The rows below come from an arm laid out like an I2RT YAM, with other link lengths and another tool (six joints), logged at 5 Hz.
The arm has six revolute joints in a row. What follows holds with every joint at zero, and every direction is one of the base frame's.
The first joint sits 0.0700 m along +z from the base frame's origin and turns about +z.
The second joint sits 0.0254 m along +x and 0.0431 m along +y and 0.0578 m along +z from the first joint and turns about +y.
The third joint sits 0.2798 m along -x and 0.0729 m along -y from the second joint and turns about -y.
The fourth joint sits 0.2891 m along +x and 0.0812 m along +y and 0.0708 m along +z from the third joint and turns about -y.
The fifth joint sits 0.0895 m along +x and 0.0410 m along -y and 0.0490 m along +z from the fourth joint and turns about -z.
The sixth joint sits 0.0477 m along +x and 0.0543 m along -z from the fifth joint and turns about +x.
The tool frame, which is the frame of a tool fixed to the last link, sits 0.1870 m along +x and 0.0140 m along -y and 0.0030 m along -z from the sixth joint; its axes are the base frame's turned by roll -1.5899, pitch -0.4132 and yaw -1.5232 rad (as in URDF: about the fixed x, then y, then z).
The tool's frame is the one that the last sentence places.
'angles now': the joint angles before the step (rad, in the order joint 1, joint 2, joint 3, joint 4, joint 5, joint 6). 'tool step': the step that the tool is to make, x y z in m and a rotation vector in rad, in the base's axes. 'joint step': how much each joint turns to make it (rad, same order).
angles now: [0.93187 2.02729 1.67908 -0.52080 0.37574 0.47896]
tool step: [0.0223 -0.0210 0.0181 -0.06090 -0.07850 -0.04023]
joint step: [-0.01780 -0.00417 0.01641 -0.00032 0.08990 -0.05246]
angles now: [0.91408 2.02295 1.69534 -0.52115 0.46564 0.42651]
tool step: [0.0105 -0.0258 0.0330 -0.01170 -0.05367 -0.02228]
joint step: [-0.02789 -0.07409 -0.02994 -0.00033 0.03250 -0.04234]
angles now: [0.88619 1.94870 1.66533 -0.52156 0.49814 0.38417]
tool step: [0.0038 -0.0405 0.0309 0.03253 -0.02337 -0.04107]
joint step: [-0.05154 -0.12338 -0.08103 0.00019 -0.00988 -0.00557]
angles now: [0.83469 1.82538 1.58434 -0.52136 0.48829 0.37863]
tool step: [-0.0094 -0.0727 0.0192 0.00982 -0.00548 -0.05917]
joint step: [-0.08504 -0.19913 -0.17139 -0.00888 -0.02092 -0.01746]
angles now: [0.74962 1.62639 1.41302 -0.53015 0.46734 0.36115]
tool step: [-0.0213 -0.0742 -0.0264 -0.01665 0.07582 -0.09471]
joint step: [-0.09260 -0.13861 -0.16302 -0.05750 -0.02413 0.03032]
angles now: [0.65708 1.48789 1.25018 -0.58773 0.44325 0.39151]
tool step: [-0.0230 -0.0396 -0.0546 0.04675 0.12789 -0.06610]
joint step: [-0.08520 -0.05178 -0.14041 -0.01274 -0.09813 0.06177]
